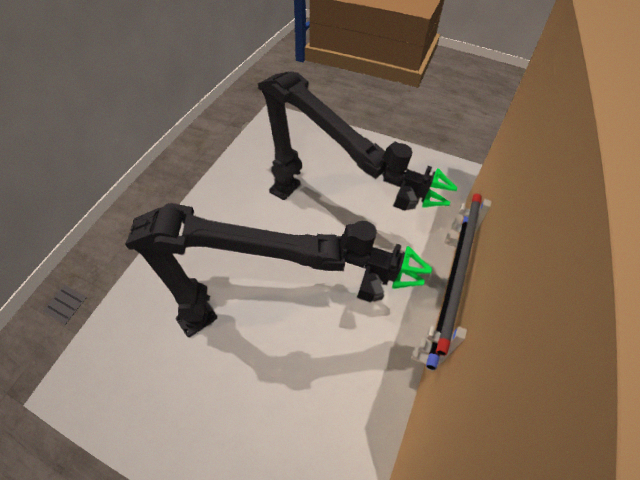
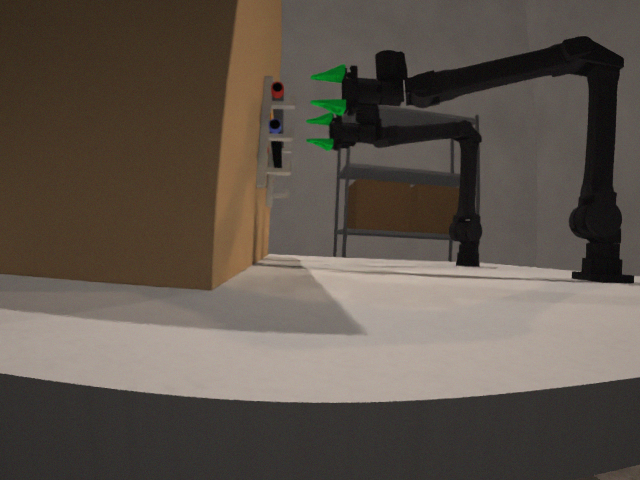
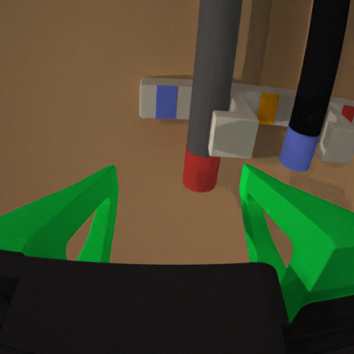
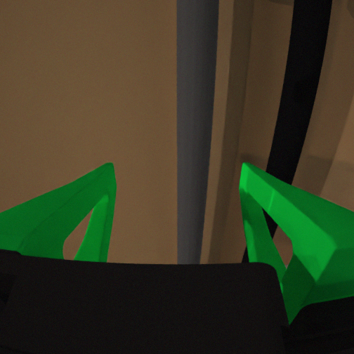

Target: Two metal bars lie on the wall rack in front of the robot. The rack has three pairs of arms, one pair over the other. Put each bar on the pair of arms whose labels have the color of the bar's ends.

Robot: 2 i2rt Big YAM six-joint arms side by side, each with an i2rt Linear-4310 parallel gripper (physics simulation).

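Pixels of known places: left gripper, fingertip midpoint: (image 1: 453,196) (image 2: 310,89); right gripper, fingertip midpoint: (image 1: 427,276) (image 2: 306,130); left arm's base at its link origin: (image 1: 285,187) (image 2: 601,280); right arm's base at its link origin: (image 1: 197,318) (image 2: 467,265).
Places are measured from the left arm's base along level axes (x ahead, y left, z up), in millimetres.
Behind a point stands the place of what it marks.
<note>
A grey bar with red ends (image 1: 461,268) @[x 766, y -245, z 382 mm] (image 2: 277,96) @[x 721, y 10, z 357 mm] (image 3: 215,75) (image 4: 195,125) lies on the rack's top arms, by the blue label (image 3: 166,102). A black bar with blue ends (image 1: 432,361) @[x 809, y -472, z 308 mm] (image 2: 275,129) @[x 720, y 8, z 284 mm] (image 3: 322,70) (image 4: 305,75) lies on the middle arms, by the orange label (image 3: 268,108). The red label (image 3: 348,112) marks the bottom pair, which holds no bar. My left gripper (image 1: 452,196) @[x 657, y -38, z 394 mm] (image 2: 311,90) @[x 657, y -38, z 394 mm] (image 3: 178,176) is open, short of the grey bar's red end. My right gripper (image 1: 427,275) @[x 702, y -320, z 386 mm] (image 2: 307,131) @[x 702, y -320, z 386 mm] (image 4: 177,174) is open, facing the grey bar's middle stretch, apart from it.
The wall rack (image 2: 262,155) @[x 749, y -11, z 233 mm] (image 3: 232,134) is fixed to the brown wall panel (image 1: 542,310) @[x 857, y -534, z 760 mm] (image 2: 242,180) @[x 716, y 219, z 138 mm]. Its arms stick out towards the grippers. Boxes on a pallet (image 1: 369,36) stand at the back, and a shelf unit (image 2: 403,173) stands behind the arms.
</note>
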